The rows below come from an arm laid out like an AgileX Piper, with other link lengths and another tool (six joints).
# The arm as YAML. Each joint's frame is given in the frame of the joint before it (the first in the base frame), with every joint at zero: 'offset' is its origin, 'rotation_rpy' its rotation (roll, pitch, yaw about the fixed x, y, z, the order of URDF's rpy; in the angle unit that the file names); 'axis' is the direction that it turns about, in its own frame. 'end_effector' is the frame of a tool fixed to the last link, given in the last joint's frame.
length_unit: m
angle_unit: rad
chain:
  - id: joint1
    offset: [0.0, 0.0, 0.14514]
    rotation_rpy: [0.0, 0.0, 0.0]
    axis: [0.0, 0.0, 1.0]
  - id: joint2
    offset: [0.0, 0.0, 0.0]
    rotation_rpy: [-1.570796, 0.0, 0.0]
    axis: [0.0, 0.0, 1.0]
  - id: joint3
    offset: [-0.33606, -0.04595, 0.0]
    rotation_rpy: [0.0, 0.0, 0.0]
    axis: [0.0, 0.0, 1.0]
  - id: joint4
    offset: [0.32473, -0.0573, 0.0]
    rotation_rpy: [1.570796, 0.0, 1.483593]
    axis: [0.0, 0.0, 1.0]
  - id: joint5
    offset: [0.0, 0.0, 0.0]
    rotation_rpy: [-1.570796, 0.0, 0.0]
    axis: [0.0, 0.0, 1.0]
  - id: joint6
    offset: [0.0, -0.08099, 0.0]
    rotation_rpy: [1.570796, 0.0, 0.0]
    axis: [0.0, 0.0, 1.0]
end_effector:
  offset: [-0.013, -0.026, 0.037]
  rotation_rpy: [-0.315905, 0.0, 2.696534]
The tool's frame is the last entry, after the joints.
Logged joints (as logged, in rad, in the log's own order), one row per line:
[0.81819, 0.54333, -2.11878, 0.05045, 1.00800, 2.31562]
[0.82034, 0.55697, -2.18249, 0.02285, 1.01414, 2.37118]
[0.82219, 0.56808, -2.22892, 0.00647, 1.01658, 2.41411]
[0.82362, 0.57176, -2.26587, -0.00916, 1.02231, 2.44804]
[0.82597, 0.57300, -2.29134, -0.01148, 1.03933, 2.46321]
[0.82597, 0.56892, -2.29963, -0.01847, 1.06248, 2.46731]
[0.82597, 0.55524, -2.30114, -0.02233, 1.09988, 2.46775]
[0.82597, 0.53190, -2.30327, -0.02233, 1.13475, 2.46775]
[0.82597, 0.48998, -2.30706, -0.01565, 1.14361, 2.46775]
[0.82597, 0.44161, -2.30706, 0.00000, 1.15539, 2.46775]
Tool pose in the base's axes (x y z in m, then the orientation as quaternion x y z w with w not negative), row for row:
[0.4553, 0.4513, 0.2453, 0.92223, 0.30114, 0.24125, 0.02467]
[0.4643, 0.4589, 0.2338, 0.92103, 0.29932, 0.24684, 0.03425]
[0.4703, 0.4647, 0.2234, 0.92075, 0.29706, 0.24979, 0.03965]
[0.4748, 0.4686, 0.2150, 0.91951, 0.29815, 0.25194, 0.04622]
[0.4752, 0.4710, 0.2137, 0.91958, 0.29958, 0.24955, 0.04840]
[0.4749, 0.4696, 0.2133, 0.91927, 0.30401, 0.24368, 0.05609]
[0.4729, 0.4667, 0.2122, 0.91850, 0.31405, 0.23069, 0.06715]
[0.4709, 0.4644, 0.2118, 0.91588, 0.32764, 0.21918, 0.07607]
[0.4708, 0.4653, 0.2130, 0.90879, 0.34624, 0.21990, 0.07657]
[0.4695, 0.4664, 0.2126, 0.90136, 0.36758, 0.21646, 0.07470]
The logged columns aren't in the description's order. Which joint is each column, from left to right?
Columns, left to right: joint1, joint6, joint3, joint4, joint5, joint2.
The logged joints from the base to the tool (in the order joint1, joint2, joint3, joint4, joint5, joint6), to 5 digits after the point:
[0.81819, 2.31562, -2.11878, 0.05045, 1.00800, 0.54333]
[0.82034, 2.37118, -2.18249, 0.02285, 1.01414, 0.55697]
[0.82219, 2.41411, -2.22892, 0.00647, 1.01658, 0.56808]
[0.82362, 2.44804, -2.26587, -0.00916, 1.02231, 0.57176]
[0.82597, 2.46321, -2.29134, -0.01148, 1.03933, 0.57300]
[0.82597, 2.46731, -2.29963, -0.01847, 1.06248, 0.56892]
[0.82597, 2.46775, -2.30114, -0.02233, 1.09988, 0.55524]
[0.82597, 2.46775, -2.30327, -0.02233, 1.13475, 0.53190]
[0.82597, 2.46775, -2.30706, -0.01565, 1.14361, 0.48998]
[0.82597, 2.46775, -2.30706, 0.00000, 1.15539, 0.44161]

